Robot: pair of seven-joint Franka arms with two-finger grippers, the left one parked.
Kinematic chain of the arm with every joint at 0, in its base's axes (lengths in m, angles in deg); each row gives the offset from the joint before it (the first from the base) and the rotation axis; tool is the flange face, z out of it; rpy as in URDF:
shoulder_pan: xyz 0 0 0.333 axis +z
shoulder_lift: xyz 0 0 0 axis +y
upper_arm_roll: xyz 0 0 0.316 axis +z
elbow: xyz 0.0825 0 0 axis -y
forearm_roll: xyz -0.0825 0 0.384 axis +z
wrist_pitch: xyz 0 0 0 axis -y
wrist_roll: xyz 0.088 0 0 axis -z
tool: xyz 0 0 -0.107 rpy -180 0 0
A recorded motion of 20 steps. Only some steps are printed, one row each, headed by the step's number.
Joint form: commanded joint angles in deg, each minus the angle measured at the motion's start. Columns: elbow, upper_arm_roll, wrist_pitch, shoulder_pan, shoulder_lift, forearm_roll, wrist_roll.
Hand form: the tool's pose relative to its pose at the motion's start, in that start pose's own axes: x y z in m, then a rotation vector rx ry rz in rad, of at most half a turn. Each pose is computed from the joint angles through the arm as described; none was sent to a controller.
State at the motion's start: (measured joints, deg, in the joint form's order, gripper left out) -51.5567 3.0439 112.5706 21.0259 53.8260 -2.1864 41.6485
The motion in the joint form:
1: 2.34 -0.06 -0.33 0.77 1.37 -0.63 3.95
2: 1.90 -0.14 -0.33 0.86 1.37 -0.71 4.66
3: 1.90 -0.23 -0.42 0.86 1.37 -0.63 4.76
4: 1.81 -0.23 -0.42 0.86 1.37 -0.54 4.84
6: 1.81 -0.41 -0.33 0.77 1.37 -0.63 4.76
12: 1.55 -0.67 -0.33 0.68 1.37 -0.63 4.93
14: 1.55 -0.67 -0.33 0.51 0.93 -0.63 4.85
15: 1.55 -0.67 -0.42 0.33 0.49 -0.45 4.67
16: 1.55 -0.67 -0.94 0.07 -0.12 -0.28 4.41
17: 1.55 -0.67 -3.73 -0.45 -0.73 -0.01 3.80
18: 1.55 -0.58 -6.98 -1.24 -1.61 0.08 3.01
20: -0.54 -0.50 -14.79 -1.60 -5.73 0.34 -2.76
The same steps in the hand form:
1: -0.0026 -0.0093 0.0001 0.0011 0.0143 0.0537
2: -0.0040 -0.0089 0.0038 -0.0057 0.0103 0.0643
3: -0.0037 -0.0083 0.0040 -0.0069 0.0092 0.0674
4: -0.0040 -0.0082 0.0047 -0.0070 0.0070 0.0693
6: -0.0020 -0.0062 0.0046 -0.0091 0.0112 0.0703
12: -0.0005 -0.0033 0.0068 -0.0153 0.0107 0.0767
14: 0.0016 -0.0020 0.0007 -0.0105 0.0167 0.0783
15: 0.0035 -0.0007 -0.0053 -0.0047 0.0195 0.0794
16: 0.0057 0.0019 -0.0129 -0.0023 0.0194 0.0805
17: 0.0069 0.0100 -0.0172 -0.0264 -0.0103 0.0808
18: 0.0094 0.0210 -0.0247 -0.0536 -0.0415 0.0806
20: -0.0023 0.0345 -0.0533 -0.1132 -0.1240 -0.0142

